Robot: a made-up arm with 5 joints. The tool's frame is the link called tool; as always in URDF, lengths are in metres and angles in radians.
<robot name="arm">
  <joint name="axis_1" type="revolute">
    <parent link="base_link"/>
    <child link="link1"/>
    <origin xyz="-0.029 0.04 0.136" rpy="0 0 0"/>
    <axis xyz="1 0 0"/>
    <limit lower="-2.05" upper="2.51"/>
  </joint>
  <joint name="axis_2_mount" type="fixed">
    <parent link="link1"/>
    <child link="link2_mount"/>
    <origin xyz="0.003 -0.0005 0.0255" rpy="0 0 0"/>
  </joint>
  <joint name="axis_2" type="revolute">
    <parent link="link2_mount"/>
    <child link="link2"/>
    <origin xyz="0.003 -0.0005 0.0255" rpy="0 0 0"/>
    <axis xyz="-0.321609 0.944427 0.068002"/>
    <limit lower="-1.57" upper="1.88"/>
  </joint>
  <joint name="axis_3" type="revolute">
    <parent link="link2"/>
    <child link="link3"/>
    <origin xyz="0.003 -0.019 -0.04" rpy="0 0 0"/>
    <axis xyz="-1 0 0"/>
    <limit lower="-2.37" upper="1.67"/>
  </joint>
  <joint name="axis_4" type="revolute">
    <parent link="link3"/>
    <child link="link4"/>
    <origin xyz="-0.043 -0.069 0.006" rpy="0 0 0"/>
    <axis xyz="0 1 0"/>
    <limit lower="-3" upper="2.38"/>
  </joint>
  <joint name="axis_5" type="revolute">
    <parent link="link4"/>
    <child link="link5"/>
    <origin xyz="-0.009 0.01 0.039" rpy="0 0 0"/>
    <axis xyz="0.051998 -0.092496 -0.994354"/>
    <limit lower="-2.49" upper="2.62"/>
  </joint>
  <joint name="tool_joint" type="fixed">
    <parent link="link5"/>
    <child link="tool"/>
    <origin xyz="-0.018 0.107 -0.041" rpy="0 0 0"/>
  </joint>
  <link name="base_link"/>
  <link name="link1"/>
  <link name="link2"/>
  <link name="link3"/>
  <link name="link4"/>
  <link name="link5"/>
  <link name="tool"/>
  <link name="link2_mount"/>
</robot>
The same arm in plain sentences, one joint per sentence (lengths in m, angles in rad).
The arm has five revolute joints in a row. What follows holds with every joint at zero, and every direction is one of the base frame's.
Joint 1 sits 0.0290 m along -x and 0.0400 m along +y and 0.1360 m along +z from the base frame's origin and turns about +x, from -2.0500 to 2.5100 rad.
Joint 2 sits 0.0060 m along +x and 0.0010 m along -y and 0.0510 m along +z from joint 1 and turns about the direction (-0.321609, 0.944427, 0.068002), from -1.5700 to 1.8800 rad.
Joint 3 sits 0.0030 m along +x and 0.0190 m along -y and 0.0400 m along -z from joint 2 and turns about -x, from -2.3700 to 1.6700 rad.
Joint 4 sits 0.0430 m along -x and 0.0690 m along -y and 0.0060 m along +z from joint 3 and turns about +y, from -3.0000 to 2.3800 rad.
Joint 5 sits 0.0090 m along -x and 0.0100 m along +y and 0.0390 m along +z from joint 4 and turns about the direction (0.051998, -0.092496, -0.994354), from -2.4900 to 2.6200 rad.
The tool frame, which is the frame that the pose is given for, sits 0.0180 m along -x and 0.1070 m along +y and 0.0410 m along -z from joint 5; its axes are parallel to the base frame's.

